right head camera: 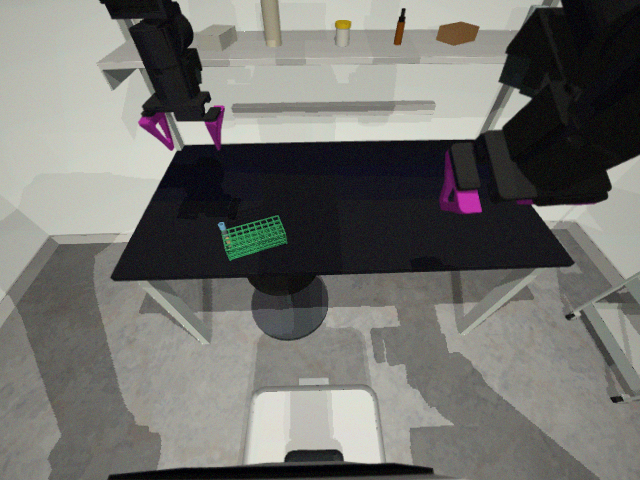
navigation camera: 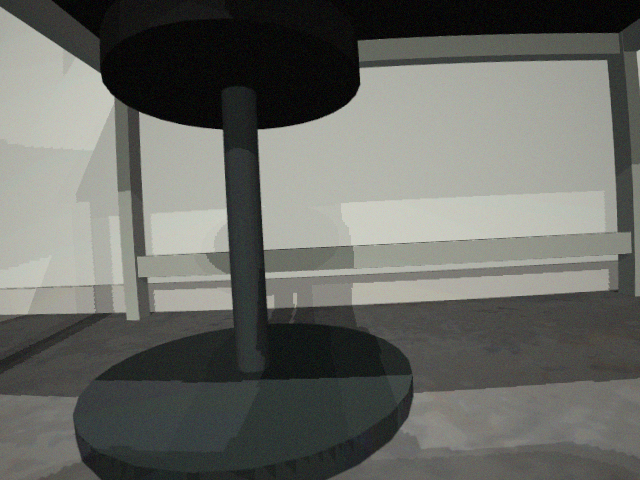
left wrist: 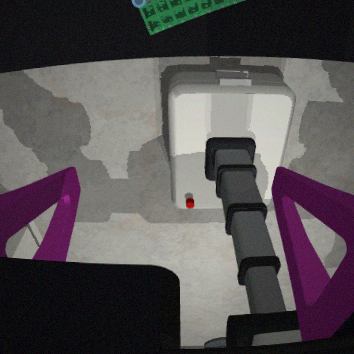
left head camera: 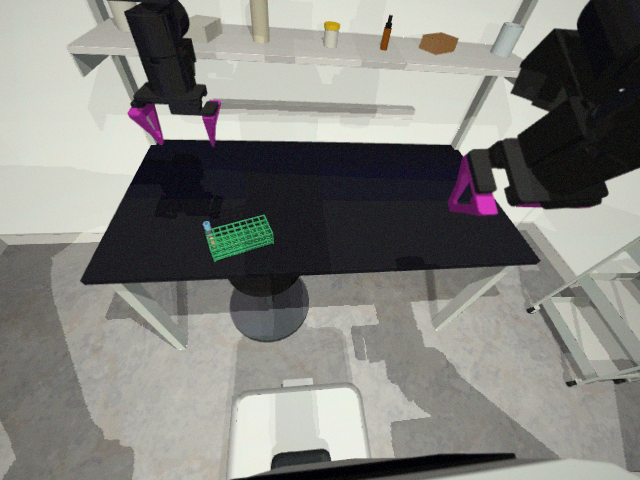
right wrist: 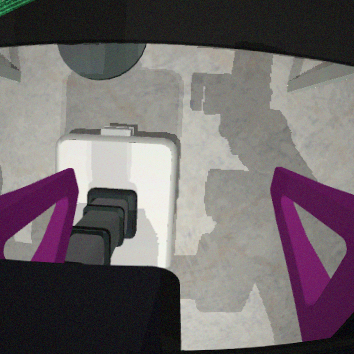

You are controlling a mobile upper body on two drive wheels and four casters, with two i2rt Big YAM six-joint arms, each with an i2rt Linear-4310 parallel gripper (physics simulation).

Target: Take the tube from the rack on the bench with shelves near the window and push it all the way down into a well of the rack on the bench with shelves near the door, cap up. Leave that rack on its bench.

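Places are measured from the left arm's base along level axes (x ahead, y left, z up), in metres.
Where they show: left gripper, fingertip midpoint: [right head camera: 196, 149] [left wrist: 175, 177] [left head camera: 188, 144]; right gripper, fingertip midpoint: [right head camera: 479, 201] [left head camera: 483, 204] [right wrist: 174, 178].
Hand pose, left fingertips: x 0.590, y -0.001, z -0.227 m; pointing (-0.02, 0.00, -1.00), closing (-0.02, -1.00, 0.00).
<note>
After its pixels a point has its place.
A green rack [left head camera: 241, 238] @[x 0.689, y -0.036, z -0.639 m] [right head camera: 256, 238] @[x 0.689, y -0.037, z -0.639 m] stands on the black bench top [left head camera: 361, 217] @[x 0.791, y -0.475, z -0.648 m] [right head camera: 382, 217] @[x 0.788, y -0.496, z -0.648 m], left of its middle in the head views. A tube with a blue cap [left head camera: 207, 225] @[x 0.650, y 0.043, z -0.530 m] [right head camera: 222, 226] @[x 0.650, y 0.043, z -0.531 m] stands upright, cap up, in the well at the rack's back left corner. In the left wrist view, part of the rack [left wrist: 190, 11] @[x 0.632, y -0.027, z -0.640 m] and the blue cap [left wrist: 139, 1] @[x 0.655, y 0.046, z -0.529 m] show at the top edge. My left gripper [left head camera: 187, 143] @[x 0.590, y -0.001, z -0.227 m] [right head camera: 195, 149] @[x 0.590, y -0.001, z -0.227 m] [left wrist: 175, 177] @[x 0.590, y -0.001, z -0.227 m] is open and empty, high above the back left of the bench. My right gripper [right wrist: 174, 178] @[x 0.333, y -0.447, z -0.143 m] is open and empty above the bench's right side.
A shelf [left head camera: 299, 49] @[x 1.078, y -0.237, z -0.191 m] above the bench bears a yellow-lidded jar [left head camera: 331, 35] @[x 1.115, y -0.338, z -0.157 m], an amber bottle [left head camera: 386, 33] @[x 1.131, y -0.518, z -0.144 m] and other things. A stool [left head camera: 268, 310] @[x 0.760, y -0.075, z -1.380 m] [navigation camera: 242, 413] @[x 0.682, y -0.105, z -1.380 m] stands under the bench's front. A wheeled frame [left head camera: 563, 330] @[x 0.494, y -1.696, z -1.247 m] stands at the right. My white base [left head camera: 253, 428] @[x 0.187, y -0.052, z -1.150 m] is in front of the bench.
</note>
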